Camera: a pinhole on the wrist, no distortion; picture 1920 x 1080 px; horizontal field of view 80.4 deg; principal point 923.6 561.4 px. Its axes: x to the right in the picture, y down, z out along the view. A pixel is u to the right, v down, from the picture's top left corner.
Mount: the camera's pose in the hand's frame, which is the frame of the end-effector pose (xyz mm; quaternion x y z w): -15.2 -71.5 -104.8 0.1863 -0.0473 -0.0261 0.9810
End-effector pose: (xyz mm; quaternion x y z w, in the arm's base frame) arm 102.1 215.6 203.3 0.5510 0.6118 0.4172 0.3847
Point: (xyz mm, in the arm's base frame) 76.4 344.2 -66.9
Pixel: 1808.9 73.5
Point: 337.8 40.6 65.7
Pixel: 424.8 1033.7
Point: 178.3 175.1 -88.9
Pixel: 944.7 338.6
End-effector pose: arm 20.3 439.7 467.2 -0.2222 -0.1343 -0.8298 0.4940
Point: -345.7 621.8 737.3
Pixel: 1509.7 54.5
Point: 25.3 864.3 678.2
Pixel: 578.0 677.5
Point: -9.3 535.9 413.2
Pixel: 146.8 941.3
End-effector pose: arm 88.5 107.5 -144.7 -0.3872 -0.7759 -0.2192 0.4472
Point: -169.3 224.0 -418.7
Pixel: 789.1 829.6
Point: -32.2 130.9 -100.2
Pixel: 1817.6 979.2
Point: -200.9 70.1 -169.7
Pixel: 1313.4 254.4
